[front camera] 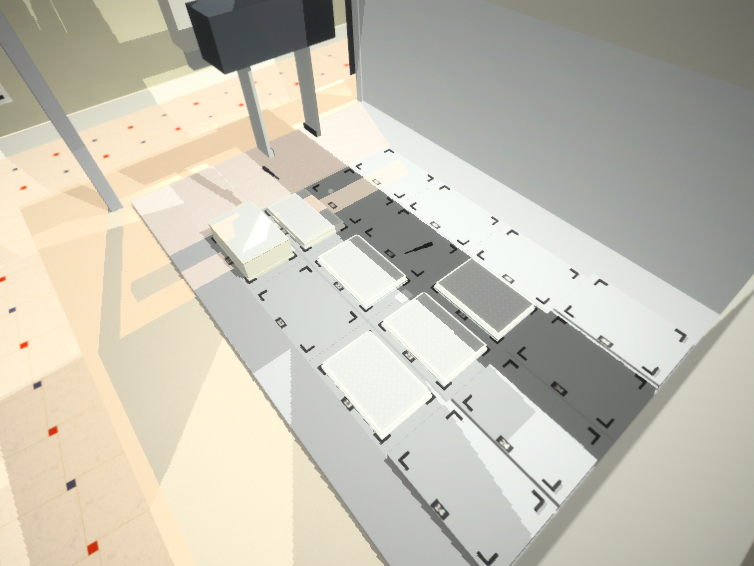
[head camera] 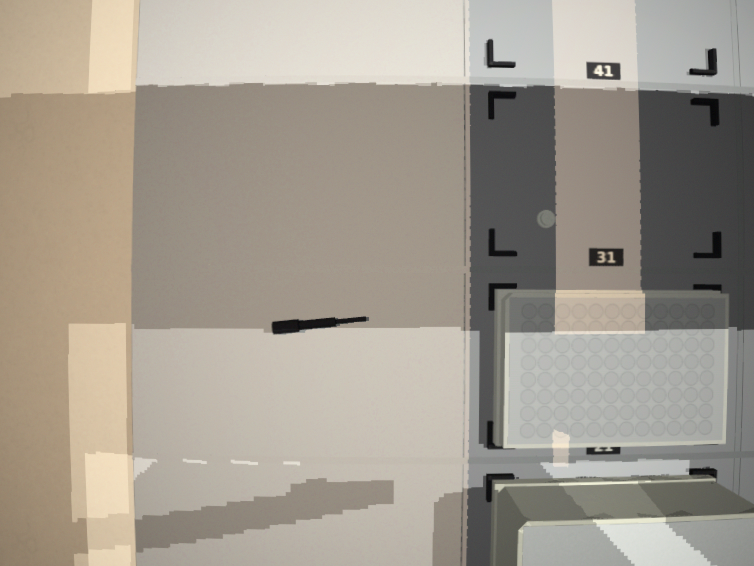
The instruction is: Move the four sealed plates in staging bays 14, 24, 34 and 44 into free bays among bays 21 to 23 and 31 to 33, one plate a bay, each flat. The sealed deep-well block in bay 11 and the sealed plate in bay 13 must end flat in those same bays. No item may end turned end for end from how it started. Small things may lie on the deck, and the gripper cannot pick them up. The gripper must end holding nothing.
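My gripper is open and empty, its two jaws over the deck beyond bays 21 and 31; it does not show in the head view. The sealed deep-well block sits in bay 11. A sealed plate lies flat in bay 13. Sealed plates lie flat in bay 21, a pale plate; in bay 22, a white plate; in bay 23, a white plate; and in bay 33, a shaded plate. Bays 14, 24, 34 and 44 hold no plate.
A small round disc lies in bay 31. A thin black tool lies in bay 32. Another black tool lies outside the bays. A clear-looking wall rises behind the deck.
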